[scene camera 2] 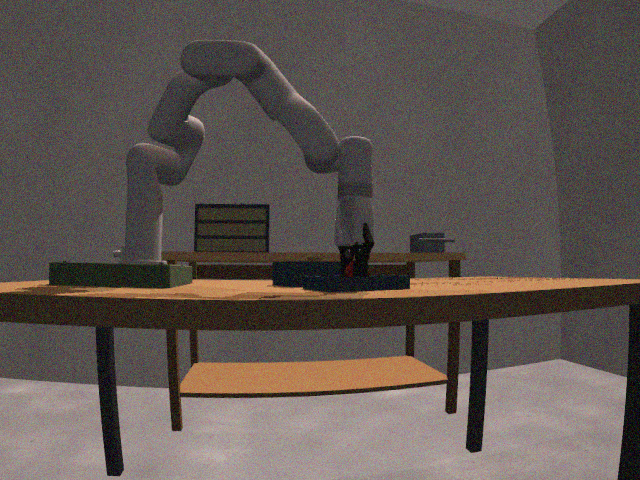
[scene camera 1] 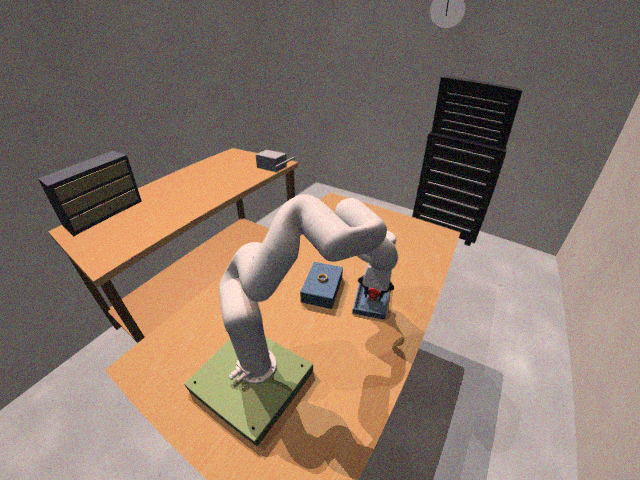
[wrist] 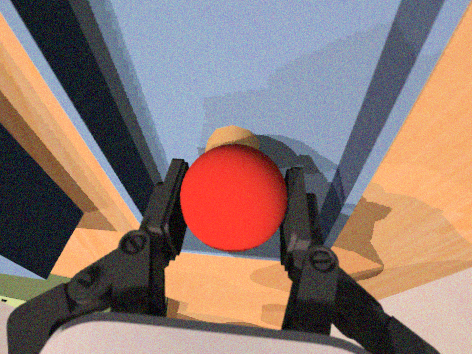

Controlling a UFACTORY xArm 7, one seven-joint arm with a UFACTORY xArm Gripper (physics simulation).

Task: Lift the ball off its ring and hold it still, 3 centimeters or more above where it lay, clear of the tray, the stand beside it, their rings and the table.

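Places are measured from the arm's base along level axes (x ahead, y left, z up), in centimetres.
Pixels of known places: gripper, fingertip midpoint: [scene camera 1: 373, 297] [wrist: 236, 180]; arm's base, link origin: [scene camera 2: 142, 264] [scene camera 1: 256, 365].
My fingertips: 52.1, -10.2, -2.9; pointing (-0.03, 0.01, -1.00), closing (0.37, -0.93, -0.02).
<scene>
For each thing: its top centre in the pictures, then the offset to it from my fingertips, as dx, dy, dz. "*": a spot on its surface instead.
- red ball, top centre: [wrist: 226, 246] [scene camera 2: 356, 260] [scene camera 1: 374, 288] +0.7, +0.3, +4.1
- blue tray, top centre: [wrist: 228, 181] [scene camera 2: 355, 276] [scene camera 1: 372, 294] +0.5, +0.6, +0.7
- empty gold ring, surface spot: [scene camera 1: 322, 282] * -10.1, +18.3, +4.1
The red ball [scene camera 1: 373, 293] [scene camera 2: 349, 268] [wrist: 233, 197] is low over the blue tray [scene camera 1: 369, 313] [scene camera 2: 387, 282] [wrist: 250, 45]. Part of its tan ring [wrist: 230, 134] shows just behind the ball in the wrist view; whether ball and ring touch is hidden. My gripper [scene camera 1: 374, 295] [scene camera 2: 354, 269] [wrist: 236, 180] points down into the tray and is shut on the ball, one black finger against each side. The blue stand [scene camera 1: 310, 287] [scene camera 2: 288, 273] [wrist: 30, 210] is beside the tray, apart from it, with an empty gold ring [scene camera 1: 322, 282] on top.
The tray's side walls rise close to both fingers. The arm's green base plate [scene camera 1: 214, 384] [scene camera 2: 103, 274] is at the near end of the wooden table [scene camera 1: 330, 356] [scene camera 2: 248, 312]. A second table [scene camera 1: 180, 204] with a drawer box [scene camera 1: 95, 193] and a grey box [scene camera 1: 270, 160] stands behind.
</scene>
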